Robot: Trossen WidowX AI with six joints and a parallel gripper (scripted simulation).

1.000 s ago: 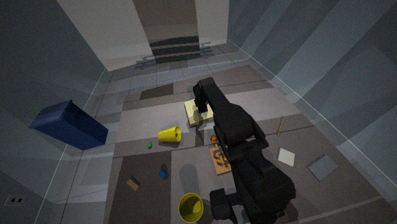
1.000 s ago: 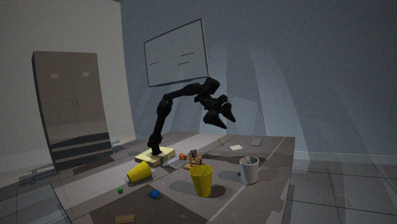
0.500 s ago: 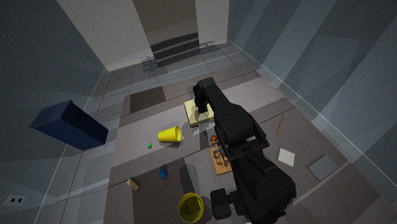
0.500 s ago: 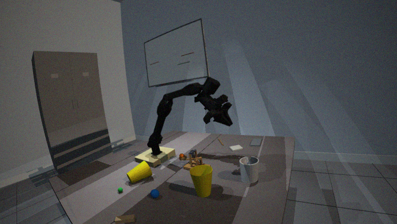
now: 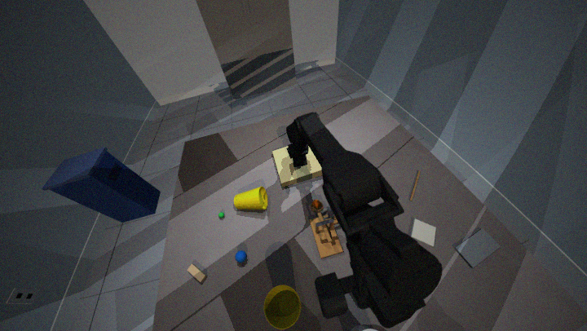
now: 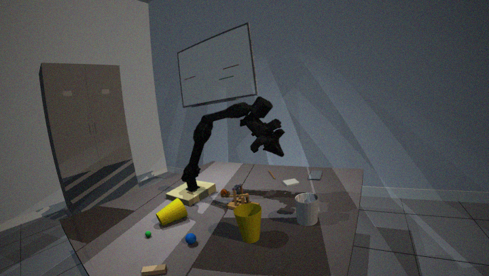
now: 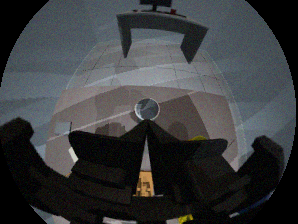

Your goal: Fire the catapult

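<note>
Now: gripper tip 330 mm past the orange ball, 60 mm to the left of it and 200 mm above it. The rest, counted from my gripper tip: white pad: 180 mm behind, 320 mm to the left, 250 mm below; white mug: 90 mm ahead, 10 mm to the left, 230 mm below; wooden catapult: 260 mm behind, 30 mm to the right, 210 mm below.
</note>
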